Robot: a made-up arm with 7 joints. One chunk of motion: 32 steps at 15 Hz.
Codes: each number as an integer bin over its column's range. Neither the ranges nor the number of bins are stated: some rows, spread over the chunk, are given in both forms.
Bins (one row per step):
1: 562 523 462 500 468 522
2: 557 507 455 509 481 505
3: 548 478 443 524 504 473
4: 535 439 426 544 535 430
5: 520 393 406 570 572 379
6: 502 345 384 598 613 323
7: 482 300 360 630 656 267
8: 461 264 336 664 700 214
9: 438 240 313 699 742 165
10: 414 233 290 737 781 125
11: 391 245 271 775 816 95
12: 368 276 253 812 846 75
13: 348 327 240 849 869 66
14: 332 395 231 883 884 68
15: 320 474 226 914 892 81
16: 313 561 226 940 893 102
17: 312 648 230 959 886 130
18: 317 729 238 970 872 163
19: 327 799 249 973 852 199
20: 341 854 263 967 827 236
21: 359 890 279 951 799 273
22: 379 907 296 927 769 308
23: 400 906 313 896 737 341
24: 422 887 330 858 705 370
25: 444 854 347 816 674 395
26: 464 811 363 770 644 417
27: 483 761 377 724 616 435
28: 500 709 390 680 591 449
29: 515 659 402 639 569 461
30: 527 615 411 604 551 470
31: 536 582 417 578 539 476
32: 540 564 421 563 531 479
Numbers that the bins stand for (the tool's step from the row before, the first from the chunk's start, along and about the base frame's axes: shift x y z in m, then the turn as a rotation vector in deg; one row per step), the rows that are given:
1: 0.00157 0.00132 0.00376 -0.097 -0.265 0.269
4: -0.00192 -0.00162 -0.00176 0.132 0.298 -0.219
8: -0.01147 -0.00775 -0.01554 0.756 1.686 -1.365
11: -0.02051 -0.00842 -0.02550 1.334 2.661 -1.996
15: -0.02968 -0.00039 -0.03239 2.058 3.300 -2.070
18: -0.03007 0.00854 -0.03055 2.349 3.132 -1.635
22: -0.02206 0.01478 -0.02167 2.125 2.266 -0.866
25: -0.01367 0.01292 -0.01386 1.547 1.467 -0.404
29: -0.00450 0.00609 -0.00543 0.626 0.584 -0.054
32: -0.00127 0.00276 -0.00252 0.231 0.265 0.041
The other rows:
2: 0.00092 0.00076 0.00268 -0.051 -0.156 0.179
3: -0.00024 -0.00025 0.00085 0.028 0.038 0.009
5: -0.00385 -0.00323 -0.00482 0.267 0.610 -0.489
6: -0.00618 -0.00491 -0.00819 0.413 0.954 -0.786
7: -0.00876 -0.00649 -0.01186 0.579 1.316 -1.083
9: -0.01444 -0.00859 -0.01906 0.938 2.039 -1.625
10: -0.01754 -0.00884 -0.02259 1.136 2.367 -1.837
12: -0.02348 -0.00733 -0.02825 1.527 2.914 -2.102
13: -0.02606 -0.00554 -0.03024 1.719 3.107 -2.150
14: -0.02813 -0.00316 -0.03162 1.896 3.233 -2.139
16: -0.03058 0.00265 -0.03239 2.193 3.309 -1.959
17: -0.03071 0.00570 -0.03177 2.292 3.250 -1.810
19: -0.02877 0.01099 -0.02886 2.365 2.964 -1.444
20: -0.02697 0.01292 -0.02672 2.333 2.754 -1.248
21: -0.02464 0.01418 -0.02427 2.250 2.518 -1.052
23: -0.01935 0.01474 -0.01906 1.964 1.997 -0.691
24: -0.01651 0.01408 -0.01646 1.766 1.728 -0.537
26: -0.01108 0.01141 -0.01141 1.308 1.215 -0.288
27: -0.00863 0.00966 -0.00926 1.069 0.980 -0.192
28: -0.00644 0.00784 -0.00727 0.840 0.769 -0.118
30: -0.00295 0.00455 -0.00405 0.444 0.433 -0.007
31: -0.00179 0.00339 -0.00314 0.309 0.332 0.025

